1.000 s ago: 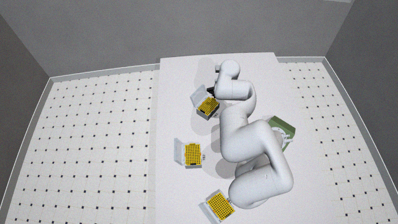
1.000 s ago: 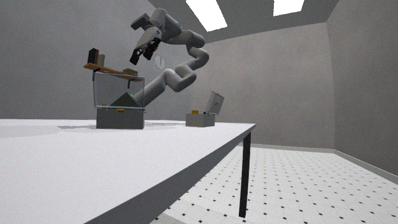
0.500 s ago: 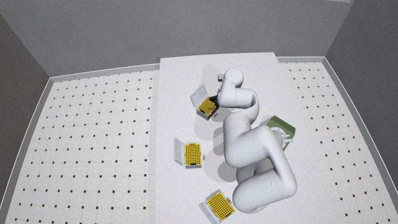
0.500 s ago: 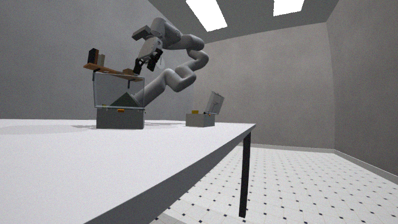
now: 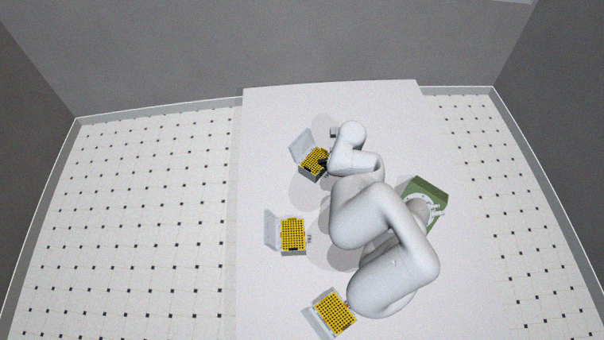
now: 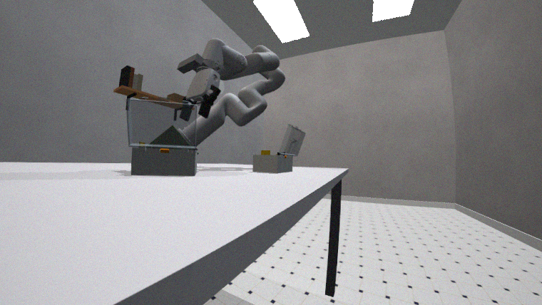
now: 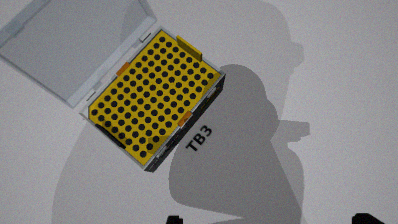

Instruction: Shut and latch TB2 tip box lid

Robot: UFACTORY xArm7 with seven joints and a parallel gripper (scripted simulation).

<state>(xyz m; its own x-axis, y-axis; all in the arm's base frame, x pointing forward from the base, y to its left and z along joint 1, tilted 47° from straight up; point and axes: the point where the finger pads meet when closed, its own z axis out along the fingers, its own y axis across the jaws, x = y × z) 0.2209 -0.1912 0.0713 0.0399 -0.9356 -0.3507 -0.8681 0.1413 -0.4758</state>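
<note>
Right now my hand is 50 mm short of the box label, 70 mm to the left of it and 170 mm above it. Round my hand: clear lid 150 mm ahead, 130 mm to the right, 70 mm below.
</note>
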